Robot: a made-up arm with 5 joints.
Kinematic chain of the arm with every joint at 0, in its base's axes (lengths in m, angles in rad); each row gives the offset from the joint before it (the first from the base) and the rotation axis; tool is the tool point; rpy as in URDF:
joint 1: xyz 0.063 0 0.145 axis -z
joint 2: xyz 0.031 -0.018 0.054 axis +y
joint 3: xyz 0.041 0 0.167 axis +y
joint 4: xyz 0.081 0 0.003 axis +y
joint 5: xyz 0.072 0.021 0 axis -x
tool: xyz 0 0 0 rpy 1.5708 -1.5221 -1.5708
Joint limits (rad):
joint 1: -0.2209..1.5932
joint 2: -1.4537..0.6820
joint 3: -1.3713..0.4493
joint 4: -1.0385..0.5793
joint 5: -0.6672..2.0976
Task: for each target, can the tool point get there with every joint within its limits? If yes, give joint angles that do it. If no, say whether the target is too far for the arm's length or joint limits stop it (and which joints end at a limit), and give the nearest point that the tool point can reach.
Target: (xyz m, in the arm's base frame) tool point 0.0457 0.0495 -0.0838
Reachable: no: joint limits stop it (at a limit: joint 1, joint 2, joint 3, joint 4) | nearest point 0.2528 0.0457 0.1595 | short by 0.320 m
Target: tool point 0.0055 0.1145 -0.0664
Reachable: no: joint limits stop it (at a limit: joint 2, joint 3, joint 4) | nearest point -0.0546 0.2342 0.2340 | short by 0.329 m
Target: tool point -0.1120 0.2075 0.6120
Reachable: no: too far | nearest point -0.0408 0.1231 0.4612 | short by 0.187 m
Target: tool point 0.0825 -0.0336 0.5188
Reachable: yes | joints 1.1217 -0.2452 -0.9917 -0.5471 0.3912
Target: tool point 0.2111 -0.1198 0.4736
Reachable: yes | joints 0.6958 0.1686 -0.8016 -0.5455 1.2599
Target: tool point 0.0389 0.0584 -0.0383
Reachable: no: joint limits stop it (at a limit: joint 1, joint 2, joint 3, joint 4) | nearest point 0.2528 0.0457 0.1595 | short by 0.292 m
